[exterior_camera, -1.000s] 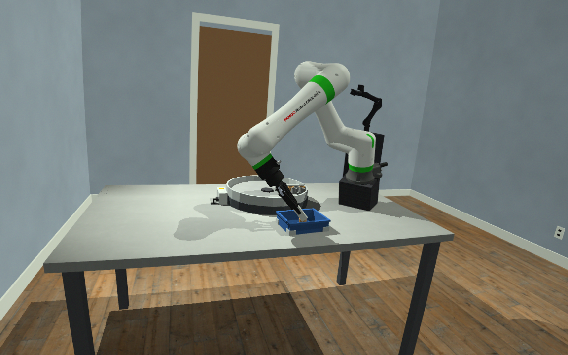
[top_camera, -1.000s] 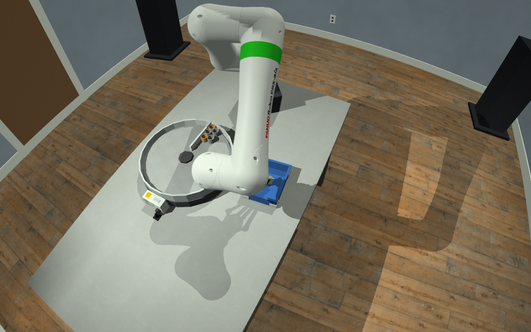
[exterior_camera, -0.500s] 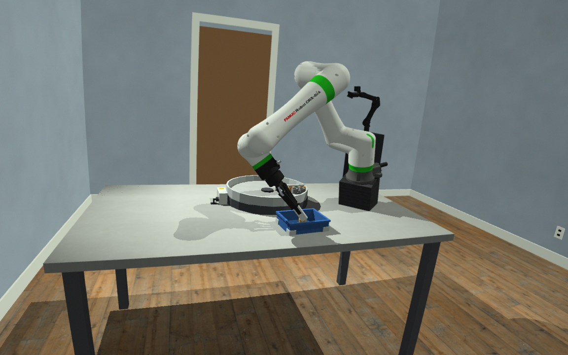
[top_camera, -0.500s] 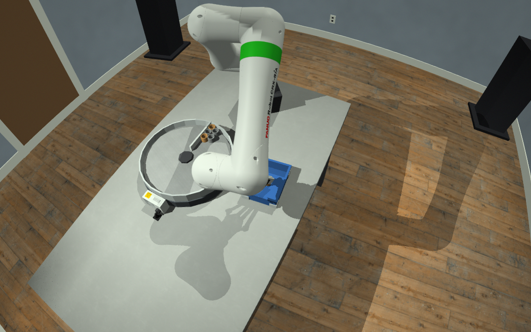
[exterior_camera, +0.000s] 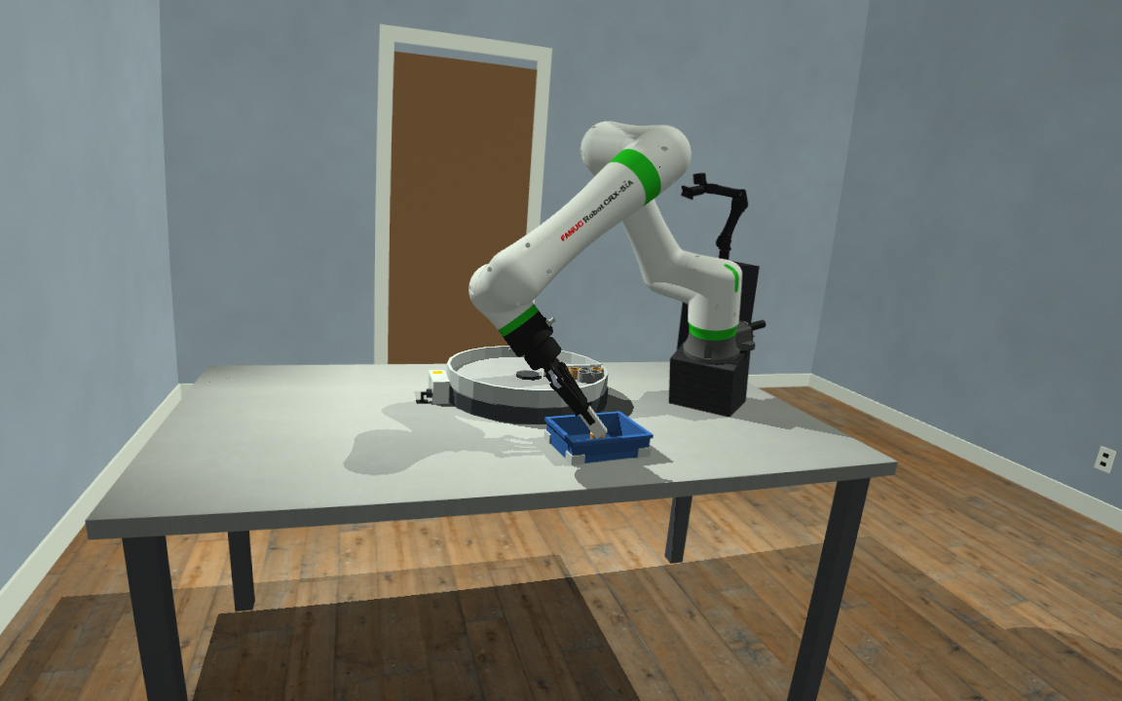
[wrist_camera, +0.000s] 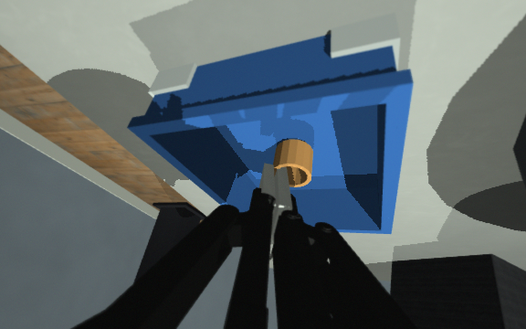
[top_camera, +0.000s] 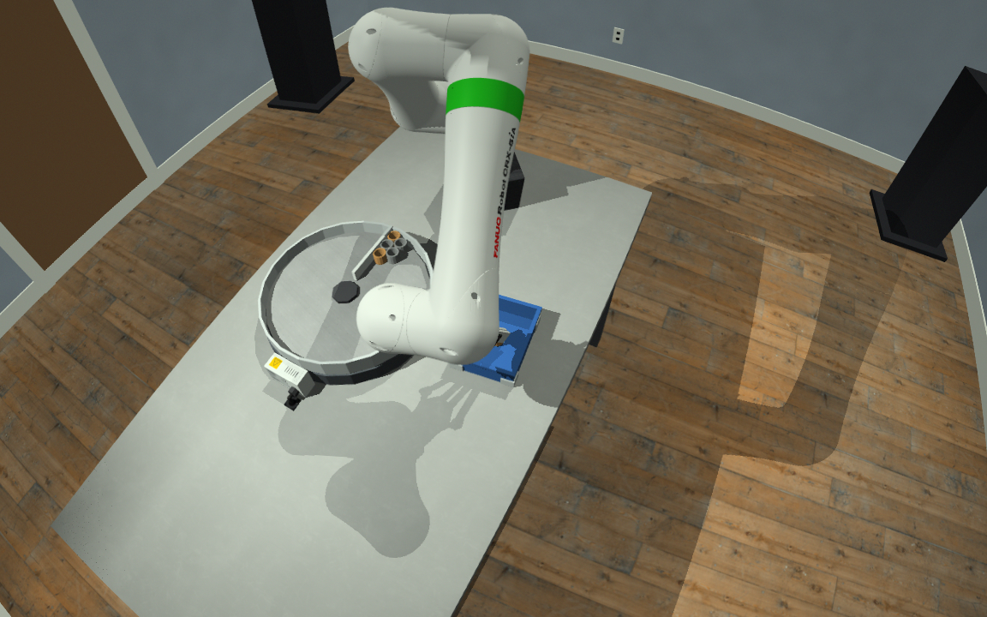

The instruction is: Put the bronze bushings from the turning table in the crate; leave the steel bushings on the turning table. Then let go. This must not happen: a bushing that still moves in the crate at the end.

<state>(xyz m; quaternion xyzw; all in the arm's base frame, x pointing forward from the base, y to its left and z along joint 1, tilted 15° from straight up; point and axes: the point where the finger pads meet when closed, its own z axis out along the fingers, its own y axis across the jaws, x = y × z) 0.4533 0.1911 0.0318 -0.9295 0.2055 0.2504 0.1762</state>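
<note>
Right now my hand is 20 mm past the blue crate, 10 mm to the left of it and 40 mm above it. Also, from my hand: round turning table 10 mm ahead, 370 mm to the right, 10 mm below.
</note>
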